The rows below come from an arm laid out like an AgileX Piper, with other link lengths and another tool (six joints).
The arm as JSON. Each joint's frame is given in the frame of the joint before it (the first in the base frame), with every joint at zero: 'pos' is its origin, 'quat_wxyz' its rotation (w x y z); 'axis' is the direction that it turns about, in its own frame. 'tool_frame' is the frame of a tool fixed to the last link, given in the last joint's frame.
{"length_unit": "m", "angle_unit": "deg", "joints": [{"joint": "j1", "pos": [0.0, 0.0, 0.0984], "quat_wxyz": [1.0, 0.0, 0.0, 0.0], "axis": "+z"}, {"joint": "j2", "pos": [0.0, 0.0, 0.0], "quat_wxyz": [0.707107, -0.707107, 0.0, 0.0], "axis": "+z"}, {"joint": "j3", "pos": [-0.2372, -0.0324, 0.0], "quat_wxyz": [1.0, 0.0, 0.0, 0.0], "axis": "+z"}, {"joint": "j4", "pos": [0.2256, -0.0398, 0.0], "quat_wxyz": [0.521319, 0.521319, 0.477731, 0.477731], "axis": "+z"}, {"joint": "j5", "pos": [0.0, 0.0, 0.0], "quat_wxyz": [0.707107, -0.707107, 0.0, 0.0], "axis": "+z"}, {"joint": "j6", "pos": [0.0, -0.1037, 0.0], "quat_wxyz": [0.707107, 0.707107, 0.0, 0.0], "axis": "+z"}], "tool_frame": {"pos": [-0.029, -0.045, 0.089], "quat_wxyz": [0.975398, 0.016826, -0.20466, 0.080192]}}
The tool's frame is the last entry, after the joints.
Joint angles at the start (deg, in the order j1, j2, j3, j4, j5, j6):
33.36 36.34 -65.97 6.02 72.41 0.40
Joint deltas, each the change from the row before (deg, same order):
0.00 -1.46 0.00 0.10 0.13 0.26
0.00 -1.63 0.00 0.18 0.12 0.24
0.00 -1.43 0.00 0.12 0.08 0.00
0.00 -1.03 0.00 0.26 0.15 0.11
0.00 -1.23 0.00 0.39 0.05 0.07
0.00 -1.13 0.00 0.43 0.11 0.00
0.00 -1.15 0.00 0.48 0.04 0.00
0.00 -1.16 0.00 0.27 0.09 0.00
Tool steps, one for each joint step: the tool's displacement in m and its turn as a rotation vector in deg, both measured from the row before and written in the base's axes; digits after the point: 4 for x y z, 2 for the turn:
-0.0050 -0.0030 0.0038 0.95 -0.94 -0.09
-0.0057 -0.0032 0.0042 1.09 -1.06 -0.02
-0.0050 -0.0028 0.0037 0.82 -1.08 0.08
-0.0040 -0.0017 0.0022 0.71 -0.57 0.12
-0.0048 -0.0017 0.0029 0.94 -0.79 0.22
-0.0046 -0.0014 0.0024 0.82 -0.68 0.30
-0.0047 -0.0013 0.0026 0.90 -0.74 0.33
-0.0045 -0.0019 0.0024 0.74 -0.79 0.20

